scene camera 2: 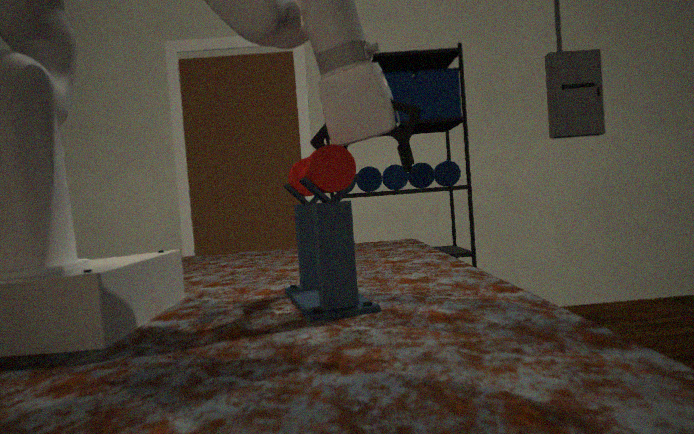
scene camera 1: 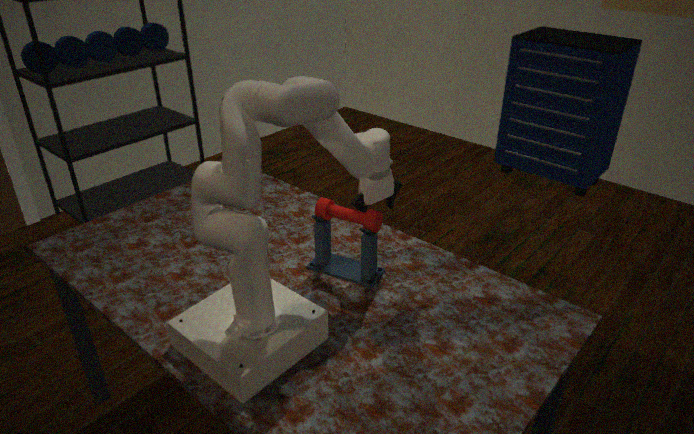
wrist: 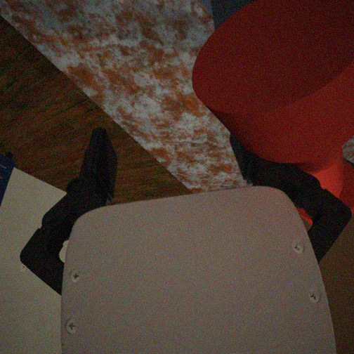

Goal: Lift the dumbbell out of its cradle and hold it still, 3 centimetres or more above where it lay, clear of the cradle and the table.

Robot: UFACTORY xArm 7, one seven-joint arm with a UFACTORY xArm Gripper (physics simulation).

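Places are measured from the arm's base along level axes (x right, y ahead, z up), in millimetres.
Pixels of known places: gripper, between the fingertips: (scene camera 2: 379,178); arm's base, origin of its link: (scene camera 2: 41,272) (scene camera 1: 257,321).
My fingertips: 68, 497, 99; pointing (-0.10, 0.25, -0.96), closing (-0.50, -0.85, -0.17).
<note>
For each thing: its top centre in the pictures, then the offset to it from my fingertips, as dx, dy, dz. Level surfaces: height alone.
- red dumbbell, centre of its top: (scene camera 2: 316,153) (scene camera 1: 348,205) -51, -84, +49
- blue-grey cradle, centre of its top: (scene camera 2: 317,179) (scene camera 1: 345,216) -61, -85, +8
- mottled table, height of its surface: dz -186
The red dumbbell (scene camera 1: 350,212) (scene camera 2: 332,168) (wrist: 280,65) lies level across the two posts of the blue-grey cradle (scene camera 1: 369,255) (scene camera 2: 337,255), with its ends in the V-shaped holders. My gripper (scene camera 1: 376,206) (scene camera 2: 365,158) (wrist: 170,132) is open and empty, tilted, just above and to one side of the dumbbell. In the wrist view the dumbbell fills the upper right, off to the side of the finger gap. One end of it hides the right fingertip, while the left finger stands apart from it. Whether the right finger touches the dumbbell cannot be told.
The cradle's base stands on the mottled table (scene camera 1: 460,332) (scene camera 2: 409,368) (wrist: 125,65), beside the arm's white base block (scene camera 1: 286,353) (scene camera 2: 143,301). A shelf rack (scene camera 1: 188,76) (scene camera 2: 466,153) with blue balls and a blue drawer cabinet (scene camera 1: 552,112) stand beyond the table.
</note>
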